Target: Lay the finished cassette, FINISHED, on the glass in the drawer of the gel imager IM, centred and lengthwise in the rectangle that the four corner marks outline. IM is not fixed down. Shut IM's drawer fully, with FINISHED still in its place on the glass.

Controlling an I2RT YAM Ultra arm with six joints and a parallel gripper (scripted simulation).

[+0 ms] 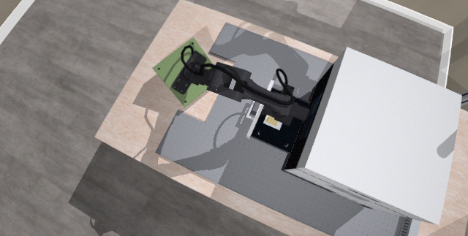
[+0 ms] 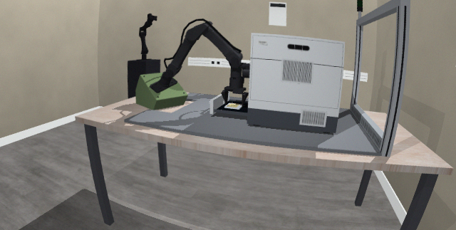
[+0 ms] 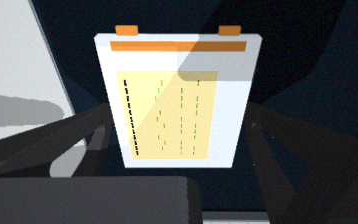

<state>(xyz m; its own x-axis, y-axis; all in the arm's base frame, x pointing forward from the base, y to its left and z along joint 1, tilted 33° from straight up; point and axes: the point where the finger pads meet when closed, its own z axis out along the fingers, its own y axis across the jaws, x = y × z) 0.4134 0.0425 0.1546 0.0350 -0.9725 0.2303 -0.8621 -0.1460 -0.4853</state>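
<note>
Right now the cassette FINISHED is 10 mm below my hand. From my hand the other things lie so: drawer 40 mm ahead.
</note>
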